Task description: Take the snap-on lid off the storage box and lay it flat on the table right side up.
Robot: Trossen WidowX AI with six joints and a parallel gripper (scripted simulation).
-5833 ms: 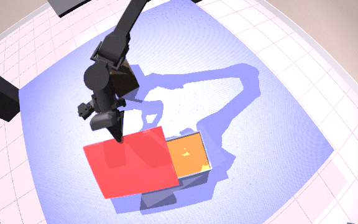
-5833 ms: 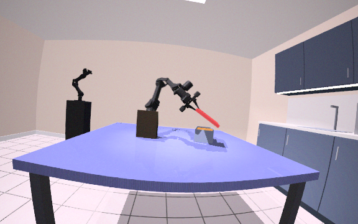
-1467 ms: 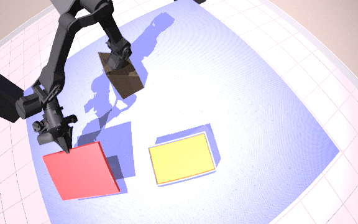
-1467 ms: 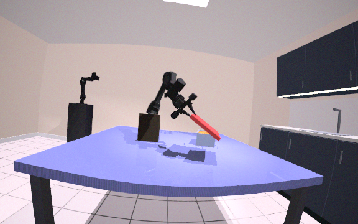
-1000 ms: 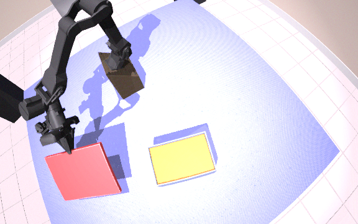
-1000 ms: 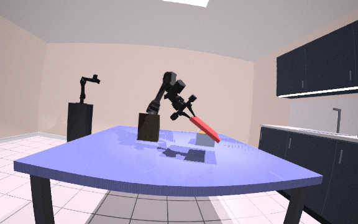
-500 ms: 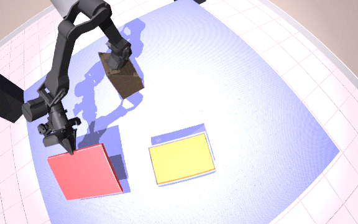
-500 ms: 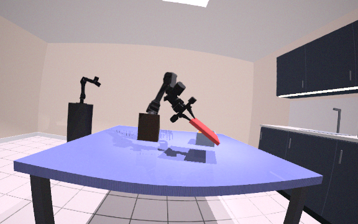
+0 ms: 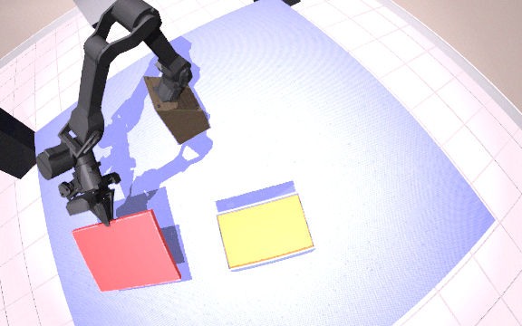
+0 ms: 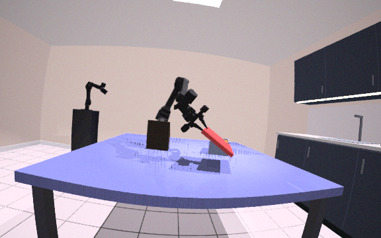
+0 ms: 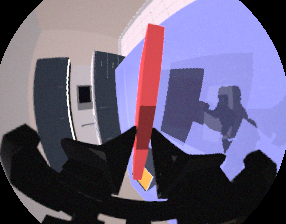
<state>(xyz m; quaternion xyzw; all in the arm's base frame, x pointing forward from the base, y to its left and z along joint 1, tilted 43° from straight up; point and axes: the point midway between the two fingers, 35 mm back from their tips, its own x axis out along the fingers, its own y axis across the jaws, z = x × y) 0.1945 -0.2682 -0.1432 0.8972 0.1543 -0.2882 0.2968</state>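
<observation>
The red lid lies 60 mm ahead of my gripper tip, 30 mm to the right of it and 40 mm below it. Round my gripper tip: storage box: 220 mm ahead, 280 mm to the left, 130 mm below.
</observation>
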